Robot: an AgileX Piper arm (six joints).
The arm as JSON. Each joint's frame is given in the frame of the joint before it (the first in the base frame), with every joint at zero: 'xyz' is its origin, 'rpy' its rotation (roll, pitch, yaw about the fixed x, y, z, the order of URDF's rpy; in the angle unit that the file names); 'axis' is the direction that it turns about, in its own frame. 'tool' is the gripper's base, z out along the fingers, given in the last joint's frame.
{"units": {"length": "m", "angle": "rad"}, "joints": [
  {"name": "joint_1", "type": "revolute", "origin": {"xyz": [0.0, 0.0, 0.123], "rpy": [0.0, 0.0, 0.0]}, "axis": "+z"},
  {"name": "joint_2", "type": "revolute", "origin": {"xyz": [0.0, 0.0, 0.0], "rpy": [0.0, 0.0, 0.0]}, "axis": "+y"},
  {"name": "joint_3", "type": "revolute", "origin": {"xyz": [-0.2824, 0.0, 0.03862], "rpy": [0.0, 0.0, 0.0]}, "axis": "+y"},
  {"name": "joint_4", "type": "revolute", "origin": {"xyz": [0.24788, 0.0, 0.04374], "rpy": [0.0, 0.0, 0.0]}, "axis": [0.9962, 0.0, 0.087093]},
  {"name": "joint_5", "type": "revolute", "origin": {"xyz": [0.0, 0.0, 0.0], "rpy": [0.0, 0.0, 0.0]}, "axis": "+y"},
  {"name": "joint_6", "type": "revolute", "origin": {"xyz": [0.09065, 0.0, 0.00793], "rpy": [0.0, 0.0, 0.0]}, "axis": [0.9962, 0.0, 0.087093]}
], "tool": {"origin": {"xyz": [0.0, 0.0, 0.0], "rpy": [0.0, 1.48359, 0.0]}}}
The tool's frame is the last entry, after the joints.
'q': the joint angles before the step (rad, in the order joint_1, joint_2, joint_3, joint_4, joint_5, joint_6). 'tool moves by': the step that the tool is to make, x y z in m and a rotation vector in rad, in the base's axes. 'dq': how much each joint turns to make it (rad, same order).
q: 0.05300, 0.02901, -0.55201, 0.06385, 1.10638, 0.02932
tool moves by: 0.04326, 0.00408, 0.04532, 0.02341, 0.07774, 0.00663
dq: 0.00009, 0.29671, -0.15421, 0.02510, -0.06656, 0.00390
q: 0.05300, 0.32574, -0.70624, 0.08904, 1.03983, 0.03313
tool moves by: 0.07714, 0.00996, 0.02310, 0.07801, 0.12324, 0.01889
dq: -0.00001, 0.35586, -0.13544, 0.08686, -0.10199, -0.00198
